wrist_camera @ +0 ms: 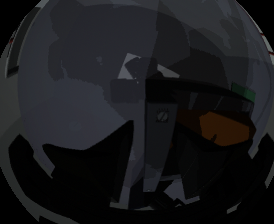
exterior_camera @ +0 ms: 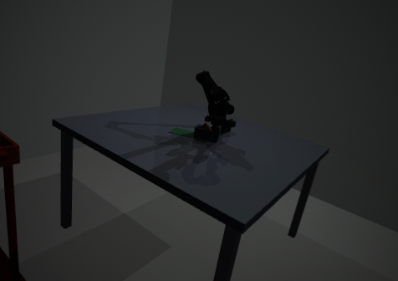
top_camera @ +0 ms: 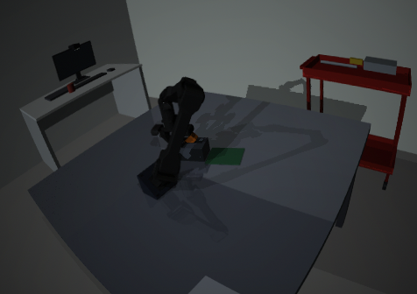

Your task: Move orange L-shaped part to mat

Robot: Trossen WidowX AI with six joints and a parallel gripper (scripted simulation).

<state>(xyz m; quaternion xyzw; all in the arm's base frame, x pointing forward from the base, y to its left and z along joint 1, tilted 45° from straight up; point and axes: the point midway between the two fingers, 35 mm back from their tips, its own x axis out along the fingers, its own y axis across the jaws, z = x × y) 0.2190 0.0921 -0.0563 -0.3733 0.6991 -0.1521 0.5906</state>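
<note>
My gripper tip is 1 cm short of the orange L-shaped part and 4 cm to the left of it. Round my gripper tip: green mat: 7 cm ahead, 21 cm to the right, 5 cm below.
</note>
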